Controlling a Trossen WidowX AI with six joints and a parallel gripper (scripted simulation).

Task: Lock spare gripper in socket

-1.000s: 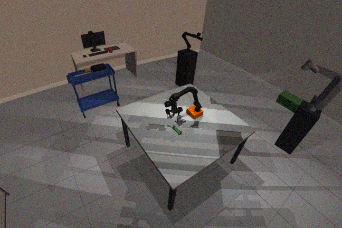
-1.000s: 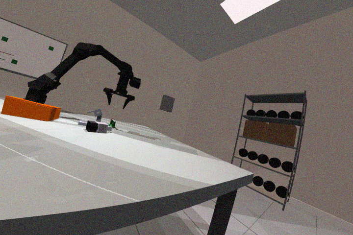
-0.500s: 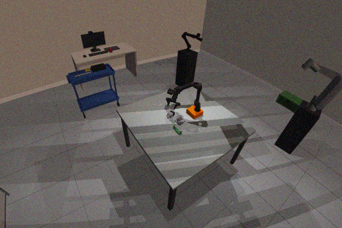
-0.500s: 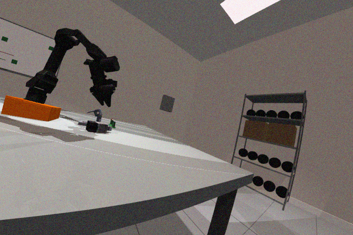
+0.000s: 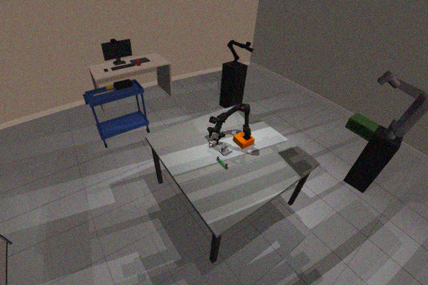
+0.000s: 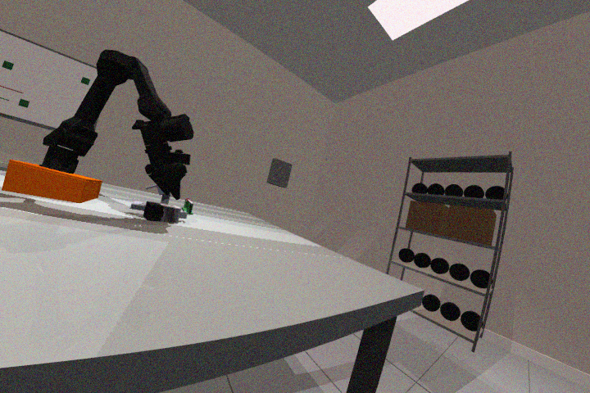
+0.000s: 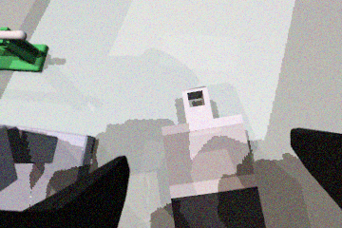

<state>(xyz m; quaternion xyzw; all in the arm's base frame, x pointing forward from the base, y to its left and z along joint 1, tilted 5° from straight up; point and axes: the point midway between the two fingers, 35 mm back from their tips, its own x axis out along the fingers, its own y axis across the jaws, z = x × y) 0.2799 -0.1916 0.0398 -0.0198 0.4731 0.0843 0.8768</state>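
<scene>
Now: the spare gripper 5 cm below my gripper tip. The rest, counted from my gripper tip: grey mount (15 cm to the left, 2 cm below, 2 cm behind); green bracket (24 cm to the left, 11 cm ahead, 5 cm below).
</scene>
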